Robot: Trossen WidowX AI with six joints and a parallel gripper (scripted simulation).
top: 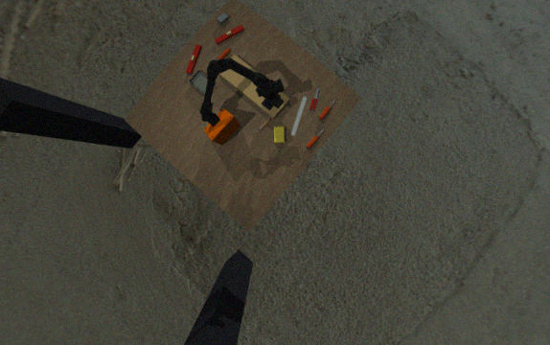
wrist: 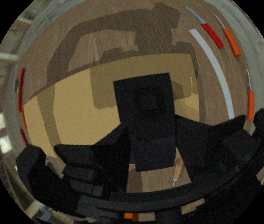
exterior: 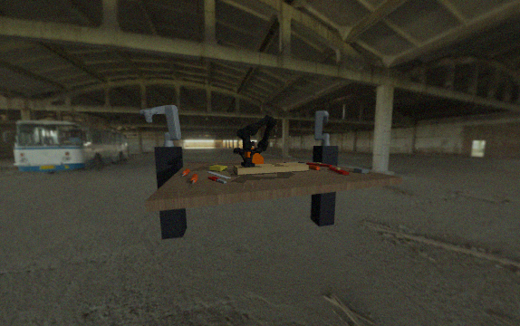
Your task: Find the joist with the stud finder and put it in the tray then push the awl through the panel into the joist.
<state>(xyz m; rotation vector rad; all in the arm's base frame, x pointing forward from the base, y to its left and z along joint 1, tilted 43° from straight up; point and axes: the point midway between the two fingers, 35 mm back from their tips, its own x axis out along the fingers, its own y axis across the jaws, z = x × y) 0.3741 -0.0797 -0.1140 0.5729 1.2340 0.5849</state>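
Right now my gripper tip is 26 cm past the grey tray, 47 cm to the right of it and 5 cm above it. Round my gripper tip: green light (2 cm ahead, 3 cm above); awl (18 cm behind, 8 cm to the right, 6 cm below); white ruler (7 cm ahead, 21 cm to the right, 6 cm below).
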